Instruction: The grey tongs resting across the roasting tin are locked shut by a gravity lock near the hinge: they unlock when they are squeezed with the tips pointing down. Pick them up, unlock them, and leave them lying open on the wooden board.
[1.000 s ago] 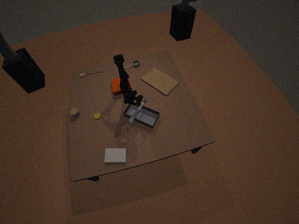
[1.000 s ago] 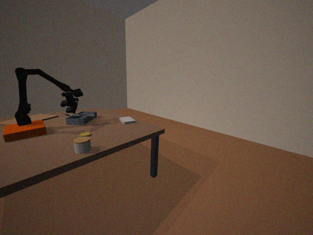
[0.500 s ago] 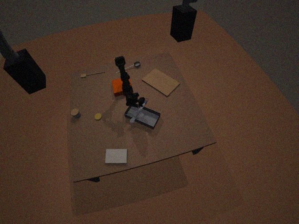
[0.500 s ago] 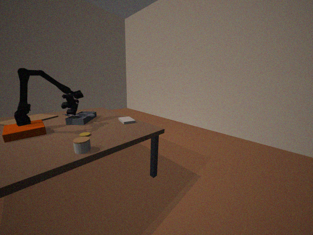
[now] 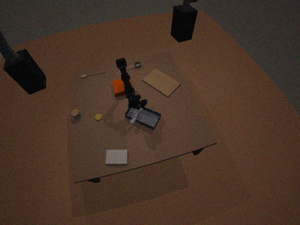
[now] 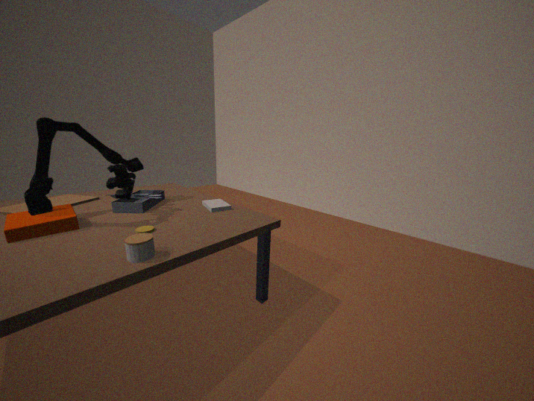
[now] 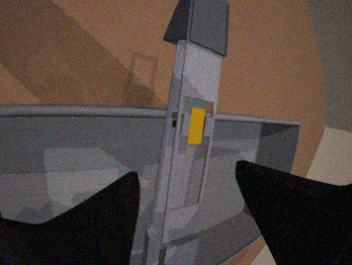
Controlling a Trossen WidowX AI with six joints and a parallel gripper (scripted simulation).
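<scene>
My gripper tip is now 20 mm past the yellow lock piece, 20 mm to the right of it and 10 mm below it. From my gripper tip the other things lie so: white pad 310 mm ahead, 370 mm to the right, 50 mm below; wooden board 260 mm behind, 340 mm to the left, 60 mm below; roasting tin 50 mm ahead, 20 mm to the right, 30 mm below.
</scene>
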